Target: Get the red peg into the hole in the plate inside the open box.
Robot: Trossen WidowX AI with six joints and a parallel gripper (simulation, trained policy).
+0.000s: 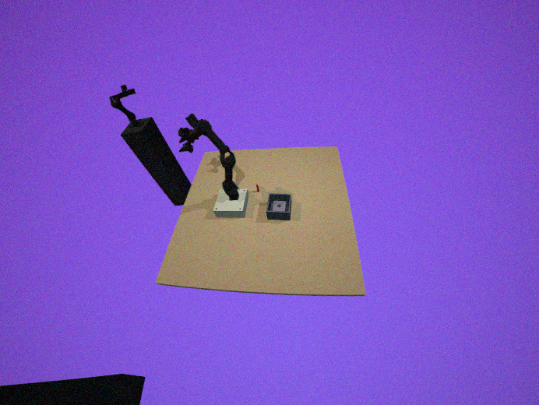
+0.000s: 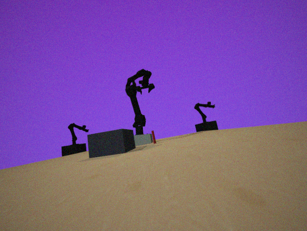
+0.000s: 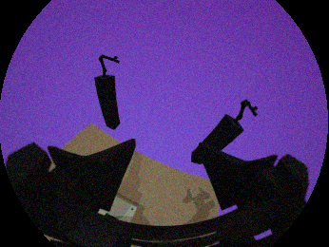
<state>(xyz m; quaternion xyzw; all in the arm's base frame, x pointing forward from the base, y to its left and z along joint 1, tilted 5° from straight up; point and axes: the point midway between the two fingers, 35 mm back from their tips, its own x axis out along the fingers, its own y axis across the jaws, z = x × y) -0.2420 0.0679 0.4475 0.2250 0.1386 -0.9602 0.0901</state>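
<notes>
My gripper tip is 460 mm above the red peg and 440 mm short of it. Also, from my gripper tip: grey plate 600 mm ahead, 460 mm below, 200 mm to the right; then dark box 600 mm ahead, 480 mm below, 200 mm to the right.
</notes>
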